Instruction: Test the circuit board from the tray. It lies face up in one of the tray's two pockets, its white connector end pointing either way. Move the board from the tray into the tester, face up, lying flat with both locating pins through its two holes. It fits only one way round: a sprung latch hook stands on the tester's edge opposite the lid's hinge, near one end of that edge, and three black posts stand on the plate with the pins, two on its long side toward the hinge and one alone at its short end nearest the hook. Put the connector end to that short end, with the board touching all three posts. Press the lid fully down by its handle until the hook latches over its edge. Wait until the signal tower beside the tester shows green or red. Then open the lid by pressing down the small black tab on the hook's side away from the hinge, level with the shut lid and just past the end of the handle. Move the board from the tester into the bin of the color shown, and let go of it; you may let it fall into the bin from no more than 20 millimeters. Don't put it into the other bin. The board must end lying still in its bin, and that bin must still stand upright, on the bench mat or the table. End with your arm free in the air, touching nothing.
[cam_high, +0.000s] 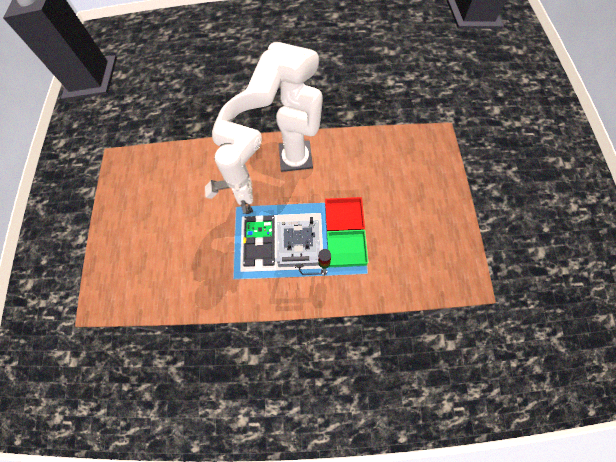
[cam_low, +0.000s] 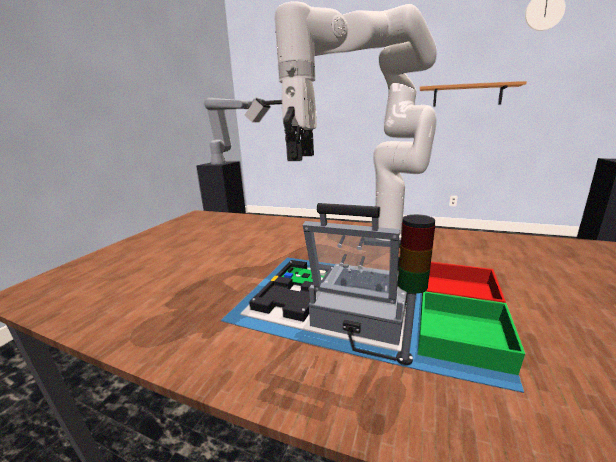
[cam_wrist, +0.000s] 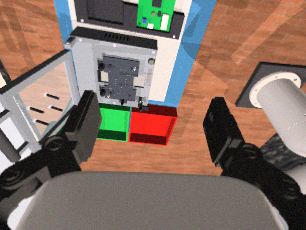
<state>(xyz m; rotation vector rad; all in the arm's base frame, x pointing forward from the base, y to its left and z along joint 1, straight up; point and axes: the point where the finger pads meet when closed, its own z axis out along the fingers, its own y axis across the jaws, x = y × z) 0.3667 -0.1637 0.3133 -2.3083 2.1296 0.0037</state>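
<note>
Now: hand 31 cm above the green circuit board and 1 cm to the left of it. The rest, counted from my hand: small black tab (24 cm below, 22 cm to the left); then clear lid (18 cm ahead, 15 cm to the left, 14 cm below); then tester plate (26 cm below, 16 cm to the left, 7 cm ahead).
</note>
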